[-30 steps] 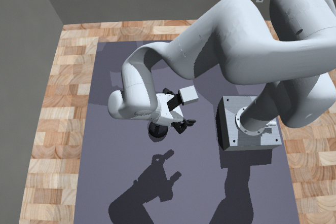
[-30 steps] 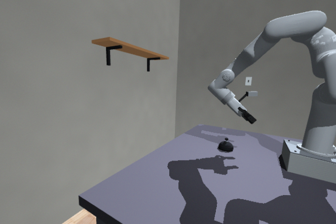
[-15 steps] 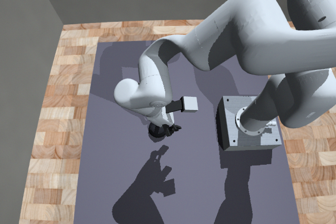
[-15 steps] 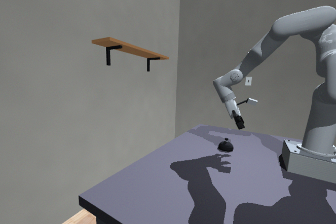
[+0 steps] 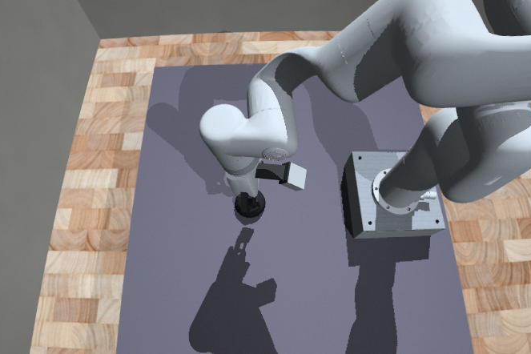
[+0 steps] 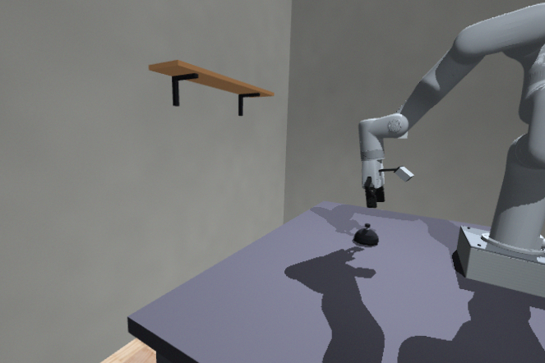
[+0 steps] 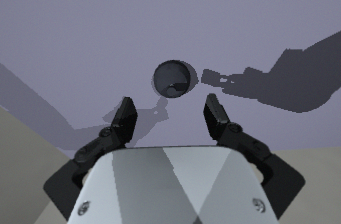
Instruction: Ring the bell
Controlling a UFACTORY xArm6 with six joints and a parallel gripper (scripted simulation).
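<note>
Right now the bell button is 20 mm ahead of my hand and 100 mm below it. The rest, counted from my hand: bell 20 mm ahead, 110 mm below.
</note>
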